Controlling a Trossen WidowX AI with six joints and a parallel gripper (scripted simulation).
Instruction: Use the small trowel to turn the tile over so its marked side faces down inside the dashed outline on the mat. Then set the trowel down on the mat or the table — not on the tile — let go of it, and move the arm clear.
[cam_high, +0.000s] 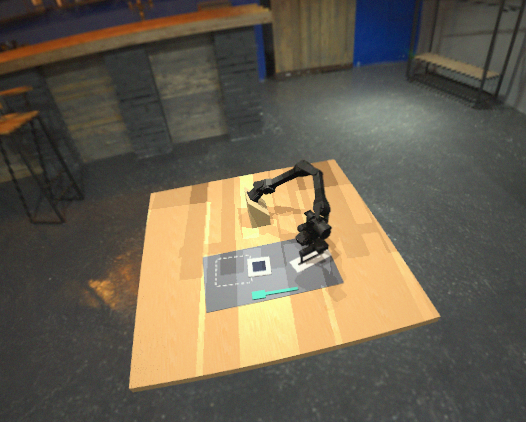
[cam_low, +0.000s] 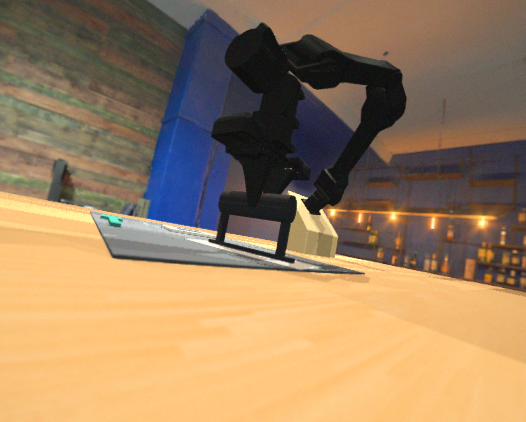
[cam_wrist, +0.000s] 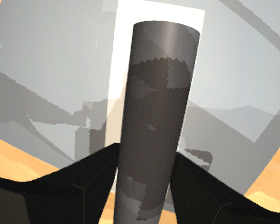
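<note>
The trowel is 30 mm to the right of my gripper tip and 30 mm below it. From my gripper tip the other things lie so: grey mat (220 mm to the right, 80 mm below, 20 mm behind); then tile (260 mm to the right, 60 mm below, 50 mm behind); then teal flat tool (260 mm to the right, 120 mm ahead, 60 mm below).
</note>
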